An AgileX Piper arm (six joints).
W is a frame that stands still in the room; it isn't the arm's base.
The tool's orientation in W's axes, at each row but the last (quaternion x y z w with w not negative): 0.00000, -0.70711, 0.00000, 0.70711; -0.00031, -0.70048, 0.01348, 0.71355; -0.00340, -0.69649, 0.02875, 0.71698; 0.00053, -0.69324, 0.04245, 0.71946; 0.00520, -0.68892, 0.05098, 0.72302; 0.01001, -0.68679, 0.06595, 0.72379; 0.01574, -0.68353, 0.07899, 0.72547; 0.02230, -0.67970, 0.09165, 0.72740; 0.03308, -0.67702, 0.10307, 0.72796; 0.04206, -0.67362, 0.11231, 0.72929; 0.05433, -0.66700, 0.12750, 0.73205
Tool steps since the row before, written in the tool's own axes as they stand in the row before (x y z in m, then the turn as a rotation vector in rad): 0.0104, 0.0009, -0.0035, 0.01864, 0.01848, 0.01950; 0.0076, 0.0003, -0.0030, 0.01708, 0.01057, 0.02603; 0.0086, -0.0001, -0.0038, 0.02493, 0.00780, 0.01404; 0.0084, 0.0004, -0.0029, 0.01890, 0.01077, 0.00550; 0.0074, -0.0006, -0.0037, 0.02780, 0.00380, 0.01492; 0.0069, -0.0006, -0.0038, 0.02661, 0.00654, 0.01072; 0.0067, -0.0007, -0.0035, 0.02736, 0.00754, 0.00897; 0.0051, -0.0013, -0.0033, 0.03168, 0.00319, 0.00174; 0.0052, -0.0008, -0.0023, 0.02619, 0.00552, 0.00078; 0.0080, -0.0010, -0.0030, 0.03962, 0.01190, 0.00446; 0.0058, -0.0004, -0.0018, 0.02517, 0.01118, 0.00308
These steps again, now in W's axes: 0.0035, 0.0009, 0.0104, -0.01950, 0.01848, 0.01864; 0.0031, 0.0005, 0.0075, -0.02591, 0.01042, 0.01736; 0.0040, 0.0004, 0.0085, -0.01361, 0.00844, 0.02496; 0.0032, 0.0011, 0.0082, -0.00549, 0.01154, 0.01844; 0.0041, 0.0002, 0.0072, -0.01390, 0.00447, 0.02823; 0.0042, 0.0004, 0.0067, -0.01008, 0.00753, 0.02660; 0.0039, 0.0004, 0.0065, -0.00845, 0.00882, 0.02714; 0.0038, -0.0002, 0.0049, -0.00036, 0.00612, 0.03129; 0.0027, 0.0002, 0.0050, -0.00021, 0.00800, 0.02555; 0.0037, 0.0005, 0.0078, -0.00430, 0.01485, 0.03863; 0.0023, 0.0007, 0.0056, -0.00391, 0.01286, 0.02424
